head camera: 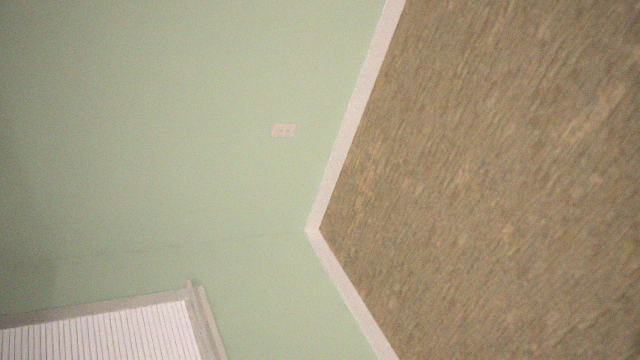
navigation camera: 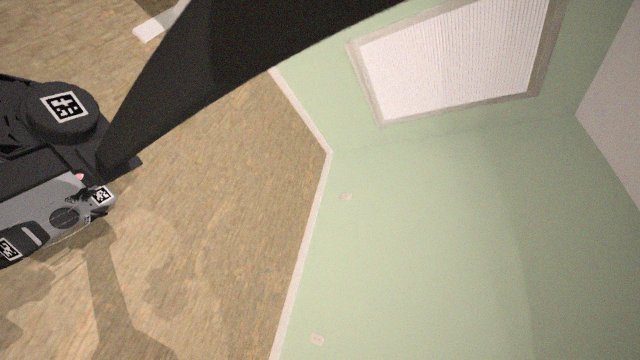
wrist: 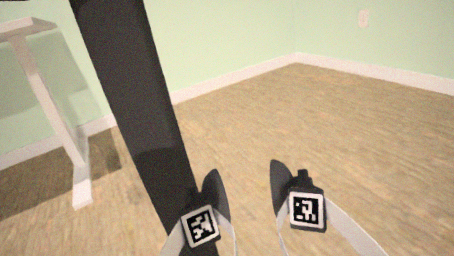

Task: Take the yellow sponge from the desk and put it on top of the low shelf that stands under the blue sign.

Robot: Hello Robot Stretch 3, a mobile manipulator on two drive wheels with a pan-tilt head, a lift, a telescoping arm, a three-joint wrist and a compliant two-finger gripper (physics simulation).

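Places are measured from the robot's base along level axes (x ahead, y right, z down), in metres.
Pixels of known places: gripper, fingertip midpoint: (navigation camera: 102,198) (wrist: 246,183); robot's base, link origin: (navigation camera: 64,215).
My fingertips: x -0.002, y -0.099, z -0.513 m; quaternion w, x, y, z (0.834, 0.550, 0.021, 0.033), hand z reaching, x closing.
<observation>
For each thing: its top centre in the pictures, then the offset to it from my fingertips. "spot": a spot on its surface instead.
- foot, surface spot: (wrist: 50,107) spot: dz +0.147, dx -0.750, dy -0.905 m
- wall outlet, top centre: (head camera: 272,130) (wrist: 363,9) dz +0.056, dx +1.111, dy -1.434 m
The yellow sponge, the low shelf and the blue sign do not show in the head, navigation or wrist views. My gripper (wrist: 246,183) is open, with its two dark fingertips apart and floor visible between them. At the left of the wrist view a white table leg and foot (wrist: 50,107) stand near the wall; whether this is the desk with the sponge, I cannot tell, as its top does not show.
A dark mast (wrist: 135,115) (navigation camera: 200,65) crosses the wrist and navigation views. Green walls meet in a corner, with white baseboard (head camera: 345,127) (navigation camera: 302,250). A window with white blinds (head camera: 100,335) (navigation camera: 450,60) and a wall outlet (head camera: 283,130) show. My base (navigation camera: 30,200) stands on the wood floor.
</observation>
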